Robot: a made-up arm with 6 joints. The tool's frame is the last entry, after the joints. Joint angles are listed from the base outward. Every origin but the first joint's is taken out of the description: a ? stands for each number. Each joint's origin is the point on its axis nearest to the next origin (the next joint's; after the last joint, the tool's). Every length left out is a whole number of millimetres.
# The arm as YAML. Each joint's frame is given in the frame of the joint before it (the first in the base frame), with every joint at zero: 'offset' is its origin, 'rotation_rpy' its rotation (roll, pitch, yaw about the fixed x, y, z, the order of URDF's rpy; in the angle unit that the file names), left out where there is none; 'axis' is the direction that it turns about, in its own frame. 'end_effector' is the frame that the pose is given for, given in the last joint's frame.
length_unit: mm
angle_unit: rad
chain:
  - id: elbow
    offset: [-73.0, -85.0, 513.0]
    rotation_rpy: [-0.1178, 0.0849, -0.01]
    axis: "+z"
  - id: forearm
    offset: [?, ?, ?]
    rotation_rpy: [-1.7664, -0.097, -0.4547]
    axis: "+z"
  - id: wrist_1
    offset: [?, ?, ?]
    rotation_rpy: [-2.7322, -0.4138, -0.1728]
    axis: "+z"
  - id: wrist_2
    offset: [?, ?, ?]
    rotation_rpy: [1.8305, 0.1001, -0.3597]
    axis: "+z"
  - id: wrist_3
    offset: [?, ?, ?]
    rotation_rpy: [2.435, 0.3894, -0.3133]
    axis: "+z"
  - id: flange
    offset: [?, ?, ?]
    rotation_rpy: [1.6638, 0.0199, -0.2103]
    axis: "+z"
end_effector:
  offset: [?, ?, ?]
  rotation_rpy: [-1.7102, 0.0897, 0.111]
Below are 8 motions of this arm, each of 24 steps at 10 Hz.
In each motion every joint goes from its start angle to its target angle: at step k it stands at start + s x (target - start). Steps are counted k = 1, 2, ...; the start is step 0. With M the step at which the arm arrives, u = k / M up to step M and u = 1 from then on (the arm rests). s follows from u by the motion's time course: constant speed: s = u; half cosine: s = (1 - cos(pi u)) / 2; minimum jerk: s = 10 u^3 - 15 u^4 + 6 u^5.
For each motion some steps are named. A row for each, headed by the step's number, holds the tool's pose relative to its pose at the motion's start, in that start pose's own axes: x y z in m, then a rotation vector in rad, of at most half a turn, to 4 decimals.
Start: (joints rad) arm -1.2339 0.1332 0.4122 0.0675 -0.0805 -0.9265
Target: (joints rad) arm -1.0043 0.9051 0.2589 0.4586 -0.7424 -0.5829
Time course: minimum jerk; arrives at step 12
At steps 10, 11, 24:
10: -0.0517 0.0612 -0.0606 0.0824 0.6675 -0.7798
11: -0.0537 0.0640 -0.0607 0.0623 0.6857 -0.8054
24: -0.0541 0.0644 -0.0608 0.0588 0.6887 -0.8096

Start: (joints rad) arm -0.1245 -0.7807 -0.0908 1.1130 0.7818 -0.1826
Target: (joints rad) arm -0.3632 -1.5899 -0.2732 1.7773 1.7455 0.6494
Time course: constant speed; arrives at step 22
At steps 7, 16, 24:
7: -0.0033 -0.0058 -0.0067 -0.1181 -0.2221 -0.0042
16: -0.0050 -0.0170 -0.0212 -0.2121 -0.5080 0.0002
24: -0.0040 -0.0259 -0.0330 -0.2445 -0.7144 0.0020

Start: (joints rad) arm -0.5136 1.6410 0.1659 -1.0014 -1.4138 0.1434
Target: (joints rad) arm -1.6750 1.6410 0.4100 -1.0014 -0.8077 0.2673
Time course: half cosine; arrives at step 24
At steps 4, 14, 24:
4: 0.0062 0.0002 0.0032 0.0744 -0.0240 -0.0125
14: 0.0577 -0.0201 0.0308 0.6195 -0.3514 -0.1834
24: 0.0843 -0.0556 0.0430 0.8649 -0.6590 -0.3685

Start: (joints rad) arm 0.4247 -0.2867 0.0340 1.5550 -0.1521 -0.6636
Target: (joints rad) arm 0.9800 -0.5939 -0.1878 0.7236 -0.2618 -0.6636
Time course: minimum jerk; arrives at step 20
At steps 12, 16, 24:
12: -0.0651 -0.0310 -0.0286 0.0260 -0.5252 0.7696
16: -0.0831 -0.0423 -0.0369 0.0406 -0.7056 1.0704
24: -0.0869 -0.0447 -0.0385 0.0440 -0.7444 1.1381

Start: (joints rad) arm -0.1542 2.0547 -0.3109 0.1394 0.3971 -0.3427
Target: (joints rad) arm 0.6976 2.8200 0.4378 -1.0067 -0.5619 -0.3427
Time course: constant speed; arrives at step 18
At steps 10, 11, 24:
10: 0.0144 -0.0144 -0.0798 0.0445 -0.2401 -0.4059
11: 0.0141 -0.0169 -0.0881 0.0453 -0.2648 -0.4443
24: 0.0031 -0.0390 -0.1407 0.0246 -0.4331 -0.6791

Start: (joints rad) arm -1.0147 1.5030 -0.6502 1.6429 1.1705 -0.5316
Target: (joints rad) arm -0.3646 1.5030 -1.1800 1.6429 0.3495 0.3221
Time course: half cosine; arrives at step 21
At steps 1, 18, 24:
1: 0.0003 0.0004 -0.0002 0.0004 -0.0002 -0.0075
18: 0.0617 0.0864 -0.0334 -0.5773 0.0313 -1.1705
24: 0.0662 0.0903 -0.0354 -0.6406 0.0427 -1.2108

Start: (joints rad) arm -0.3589 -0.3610 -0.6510 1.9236 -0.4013 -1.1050
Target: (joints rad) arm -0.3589 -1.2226 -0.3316 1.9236 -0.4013 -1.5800
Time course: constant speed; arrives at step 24
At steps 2, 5, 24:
2: 0.0027 -0.0101 0.0026 0.0859 0.0534 0.0511
5: 0.0078 -0.0254 0.0046 0.2111 0.1312 0.1350
24: 0.0614 -0.1006 -0.0307 0.8793 0.5226 0.8568

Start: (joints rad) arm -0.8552 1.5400 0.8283 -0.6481 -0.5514 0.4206
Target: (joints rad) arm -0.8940 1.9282 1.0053 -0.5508 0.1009 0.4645
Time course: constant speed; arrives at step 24
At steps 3, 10, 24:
3: -0.0020 -0.0017 0.0025 0.0060 0.0082 0.0457
10: -0.0064 -0.0050 0.0088 0.0251 0.0337 0.1517
24: -0.0143 -0.0080 0.0222 0.0893 0.1106 0.3568

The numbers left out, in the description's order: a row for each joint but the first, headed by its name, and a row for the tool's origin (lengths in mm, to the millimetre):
forearm: 174.0 18.0 0.0
wrist_1: 44.0 0.0 0.0
wrist_2: 49.0 -70.0 0.0
wrist_3: -39.0 28.0 0.0
flange: 54.0 -46.0 0.0
tool: -55.0 37.0 0.0

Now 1 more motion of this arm.
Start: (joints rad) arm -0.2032 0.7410 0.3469 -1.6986 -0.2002 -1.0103
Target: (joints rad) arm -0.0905 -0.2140 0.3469 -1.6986 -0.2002 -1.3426
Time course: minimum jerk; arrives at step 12
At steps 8, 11, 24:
8: 0.0976 0.0283 0.1076 -0.6680 0.3627 0.3789
11: 0.1203 0.0543 0.1277 -0.8598 0.4413 0.4459
24: 0.1208 0.0550 0.1282 -0.8646 0.4432 0.4474

